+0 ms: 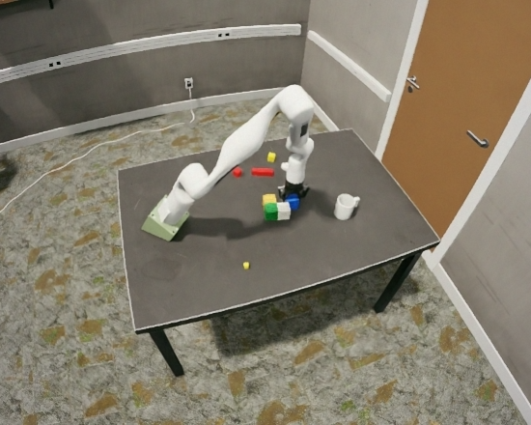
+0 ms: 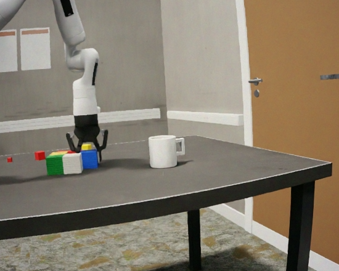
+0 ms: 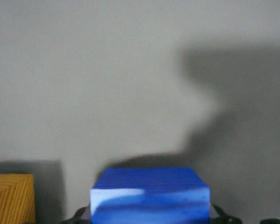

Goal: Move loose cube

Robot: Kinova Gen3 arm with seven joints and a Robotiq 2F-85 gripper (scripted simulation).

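Right now the blue cube is right at my hand. The rest, counted from my hand: white mug 180 mm ahead, 160 mm to the right, 10 mm above; tiny yellow cube 340 mm behind, 180 mm to the right, 20 mm below; red bar 240 mm to the left, 10 mm below.
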